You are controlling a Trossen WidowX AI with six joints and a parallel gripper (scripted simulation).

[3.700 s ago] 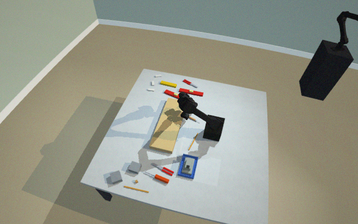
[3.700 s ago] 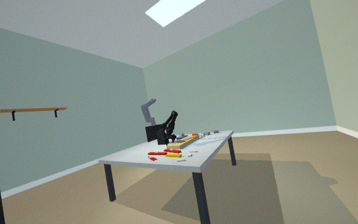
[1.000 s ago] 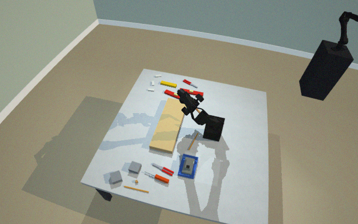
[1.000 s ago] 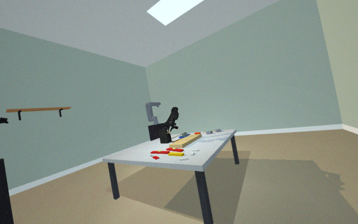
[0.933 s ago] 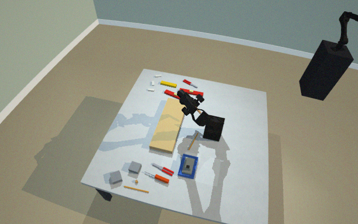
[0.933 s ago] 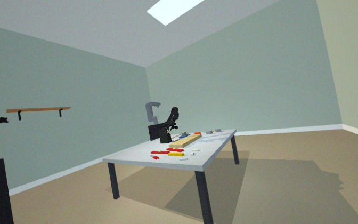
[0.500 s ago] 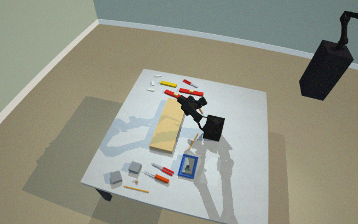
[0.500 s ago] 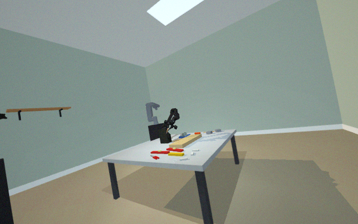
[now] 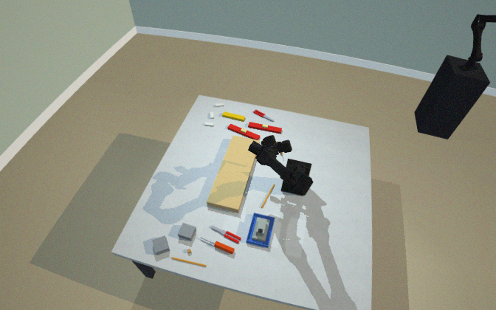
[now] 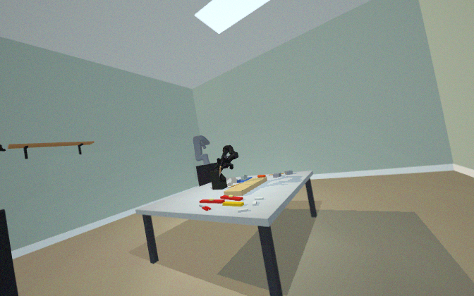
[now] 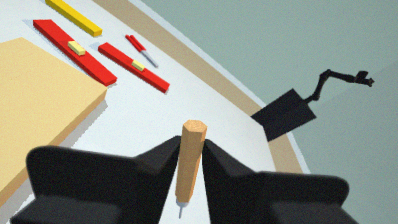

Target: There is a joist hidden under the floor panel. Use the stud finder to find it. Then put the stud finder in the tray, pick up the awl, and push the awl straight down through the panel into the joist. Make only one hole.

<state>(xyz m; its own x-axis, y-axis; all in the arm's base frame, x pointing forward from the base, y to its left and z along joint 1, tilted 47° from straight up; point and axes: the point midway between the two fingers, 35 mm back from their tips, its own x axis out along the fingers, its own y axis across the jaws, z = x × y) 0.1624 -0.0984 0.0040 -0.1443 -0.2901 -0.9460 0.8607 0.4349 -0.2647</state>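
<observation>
Now: the awl 30 mm behind my gripper tip, 20 mm to the left of it and 40 mm below it. Round my gripper tip: blue tray 20 mm behind, 420 mm to the left, 210 mm below; square indicator 20 mm behind, 450 mm to the left, 160 mm below; stud finder 20 mm behind, 440 mm to the left, 170 mm below.
</observation>
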